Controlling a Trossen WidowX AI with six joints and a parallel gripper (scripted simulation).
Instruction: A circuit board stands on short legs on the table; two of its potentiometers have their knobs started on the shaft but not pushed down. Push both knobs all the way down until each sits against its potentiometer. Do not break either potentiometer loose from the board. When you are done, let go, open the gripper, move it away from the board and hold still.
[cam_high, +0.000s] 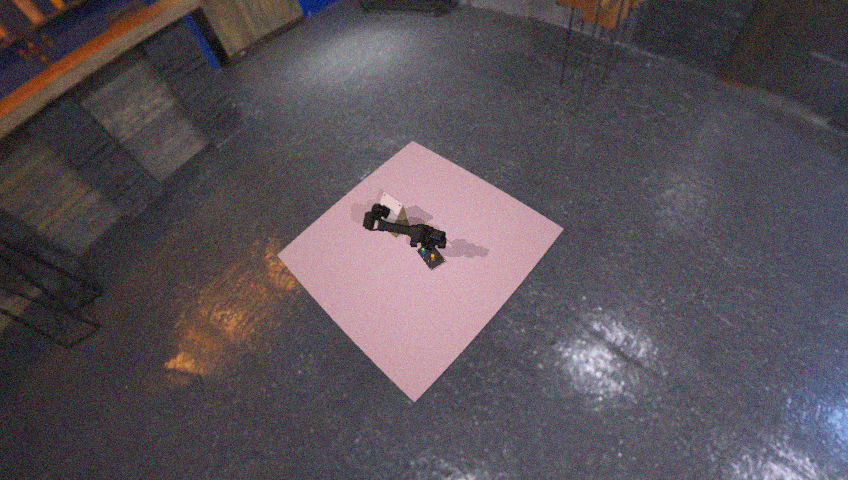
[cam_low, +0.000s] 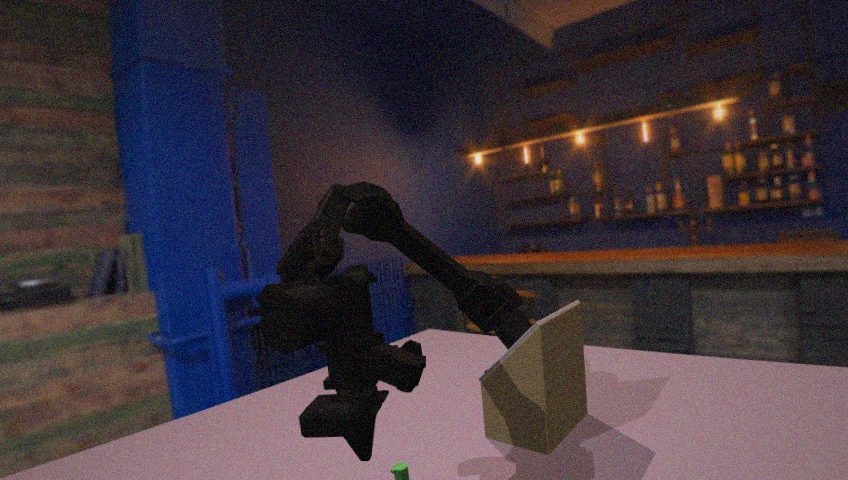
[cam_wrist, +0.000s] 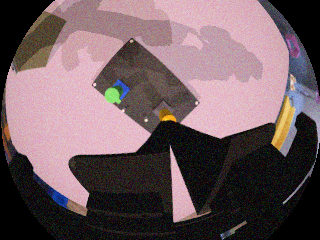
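My gripper tip is now 20 mm short of the orange knob, 10 mm to the left of it and 50 mm above it.
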